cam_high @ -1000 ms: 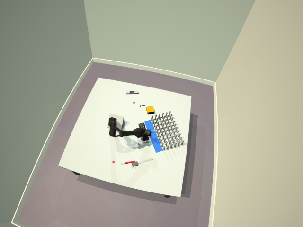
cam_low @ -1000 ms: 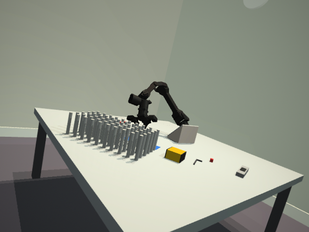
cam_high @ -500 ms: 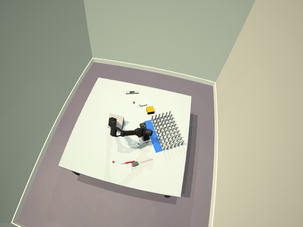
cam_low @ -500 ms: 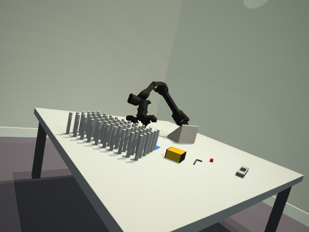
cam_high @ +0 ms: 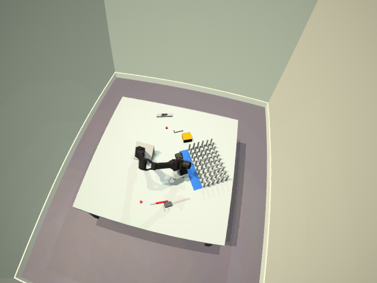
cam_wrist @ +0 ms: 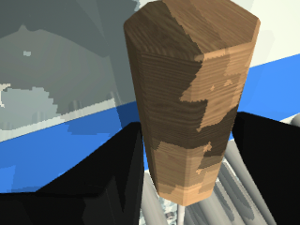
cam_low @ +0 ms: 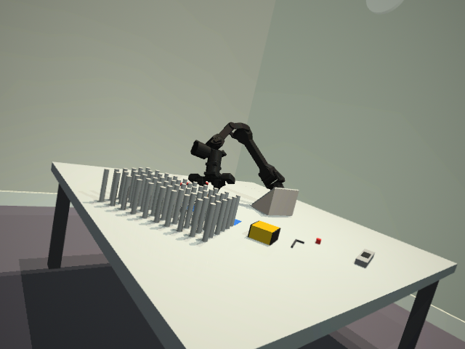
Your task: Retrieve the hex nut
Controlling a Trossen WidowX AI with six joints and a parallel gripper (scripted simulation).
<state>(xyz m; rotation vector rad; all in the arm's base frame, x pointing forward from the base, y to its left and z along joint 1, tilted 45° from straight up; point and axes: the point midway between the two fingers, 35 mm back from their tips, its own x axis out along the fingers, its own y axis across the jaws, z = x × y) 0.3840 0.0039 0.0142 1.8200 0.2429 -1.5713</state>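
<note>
Now: the blue taped strip 70 mm ahead of my gripper tip and 40 mm below it. Round my gripper tip: yellow block 50 mm behind, 300 mm to the left, 20 mm below; then wooden-handled pick tool 90 mm ahead, 60 mm to the left, 10 mm below; then hex nut 190 mm ahead, 130 mm to the left, 40 mm below.
</note>
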